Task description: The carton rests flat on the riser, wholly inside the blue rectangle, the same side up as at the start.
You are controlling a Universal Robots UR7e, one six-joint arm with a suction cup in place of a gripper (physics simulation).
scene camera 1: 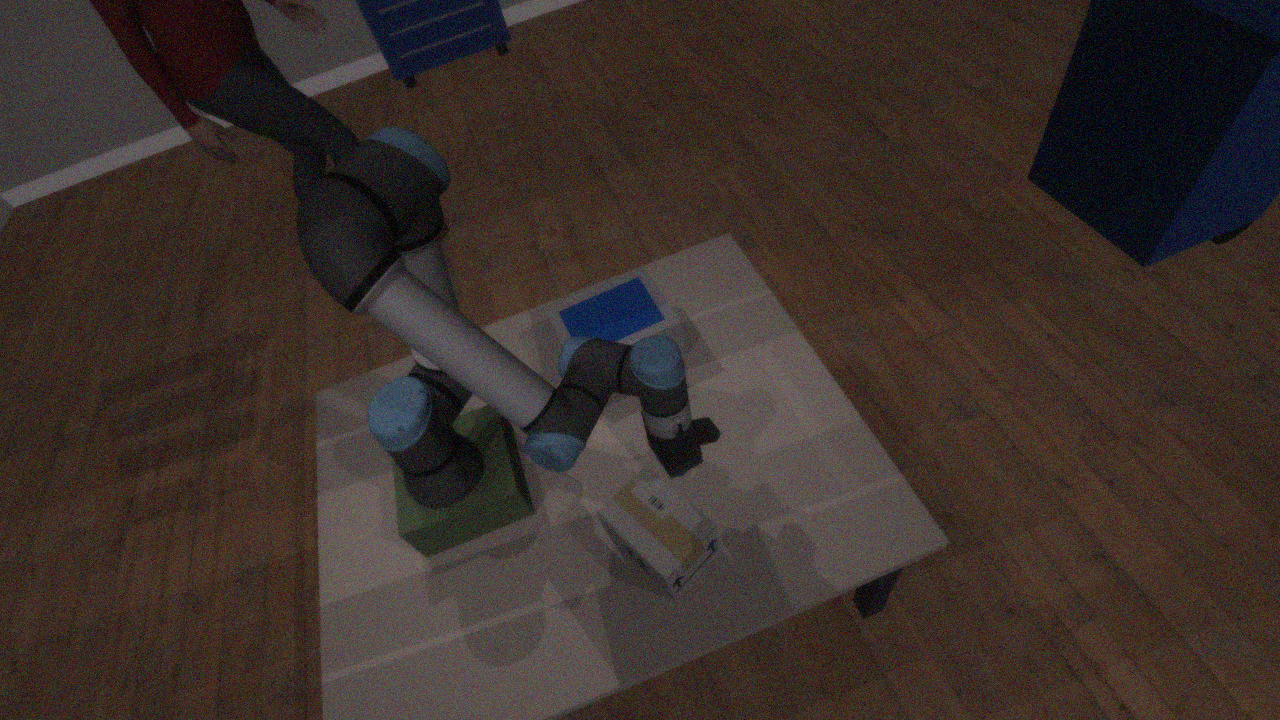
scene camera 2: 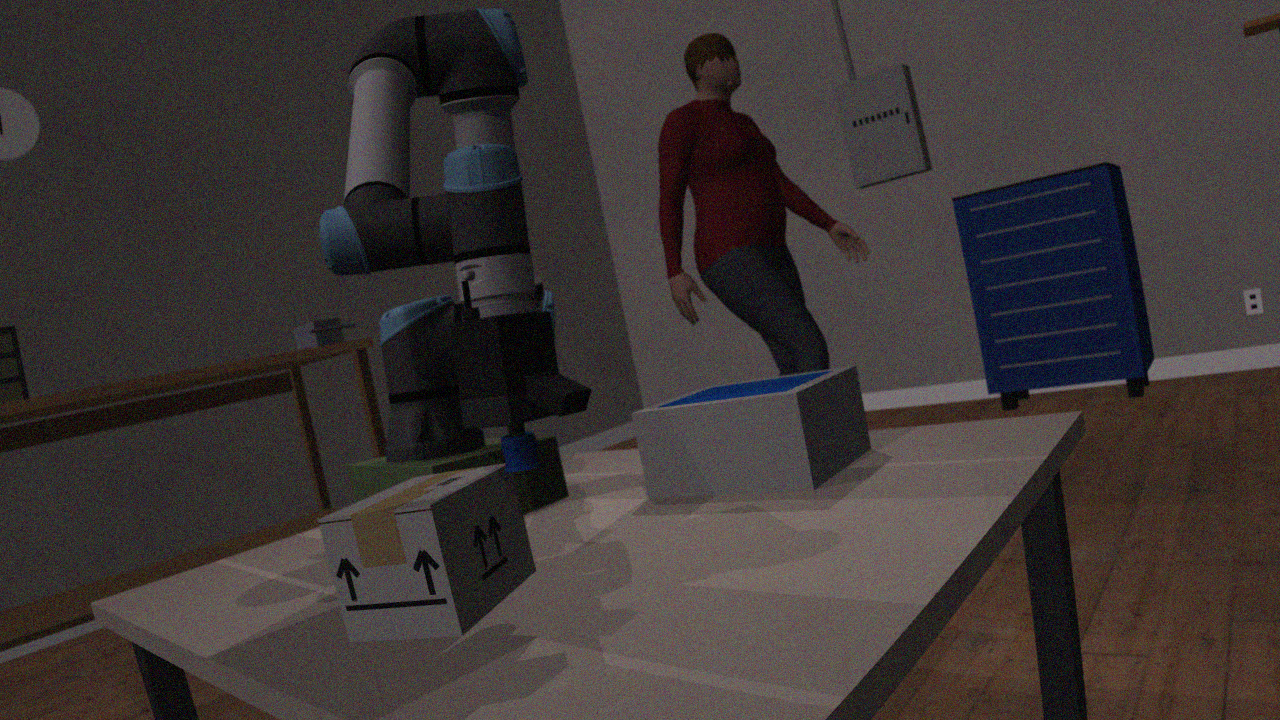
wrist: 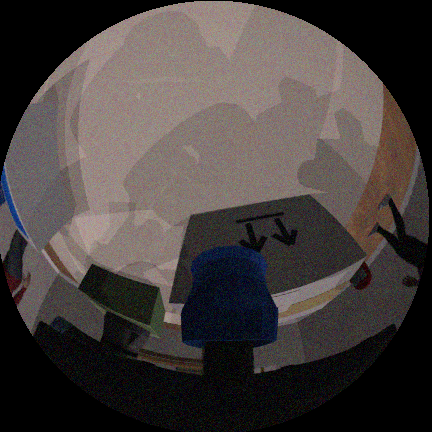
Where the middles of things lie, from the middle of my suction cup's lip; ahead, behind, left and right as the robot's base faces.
Labels:
My suction cup is now 80 mm past the carton [wrist: 310, 256], 60 mm to the left of it and 70 mm above it. The rest, counted from my suction cup: riser [scene camera 2: 788, 433]: 60 mm ahead, 410 mm to the left, 70 mm below.

